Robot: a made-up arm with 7 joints.
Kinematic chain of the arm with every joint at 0, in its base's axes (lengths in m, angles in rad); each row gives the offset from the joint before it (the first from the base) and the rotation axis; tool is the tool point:
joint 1: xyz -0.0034 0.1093 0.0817 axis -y
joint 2: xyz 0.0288 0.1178 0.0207 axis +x
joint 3: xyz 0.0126 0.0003 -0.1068 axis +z
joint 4: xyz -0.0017 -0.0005 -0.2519 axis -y
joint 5: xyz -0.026 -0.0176 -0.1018 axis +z
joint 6: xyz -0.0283 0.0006 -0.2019 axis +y
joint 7: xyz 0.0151 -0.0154 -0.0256 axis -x
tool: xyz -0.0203 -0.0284 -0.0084
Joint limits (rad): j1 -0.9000..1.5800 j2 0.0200..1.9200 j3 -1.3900..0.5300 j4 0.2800..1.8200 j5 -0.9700..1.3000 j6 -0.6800..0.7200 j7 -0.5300..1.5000
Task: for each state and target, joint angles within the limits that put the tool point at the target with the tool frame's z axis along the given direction. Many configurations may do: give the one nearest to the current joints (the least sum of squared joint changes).
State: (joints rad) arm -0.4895 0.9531 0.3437 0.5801 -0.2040 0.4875 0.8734
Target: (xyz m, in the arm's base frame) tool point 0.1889 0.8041 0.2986 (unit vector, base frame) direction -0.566 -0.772 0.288
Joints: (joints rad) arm 0.3192 1.6574 0.5300 1.0028 -0.3417 0.5299 0.9554
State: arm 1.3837 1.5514 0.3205 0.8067 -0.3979 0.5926 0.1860
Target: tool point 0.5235 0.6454 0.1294 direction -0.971 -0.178 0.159
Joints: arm 1.4745 0.7113 0.5300 0.3262 -0.0459 0.6576 0.4441
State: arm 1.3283 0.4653 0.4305 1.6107 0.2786 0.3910 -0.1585
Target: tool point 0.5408 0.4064 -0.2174 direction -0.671 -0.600 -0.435
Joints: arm 0.5254 0.3225 0.1534 1.0499 -0.2050 -0.2415 -0.5300
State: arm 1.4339 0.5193 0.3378 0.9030 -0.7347 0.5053 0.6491
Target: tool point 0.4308 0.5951 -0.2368 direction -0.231 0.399 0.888
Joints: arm 0.7645 0.5935 0.2660 0.3910 -0.7559 0.6139 1.3681
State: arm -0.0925 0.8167 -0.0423 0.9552 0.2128 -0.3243 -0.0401
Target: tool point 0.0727 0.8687 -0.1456 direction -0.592 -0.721 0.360
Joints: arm -0.4436 1.4638 -0.4017 0.5655 0.5994 -0.2820 -0.1459
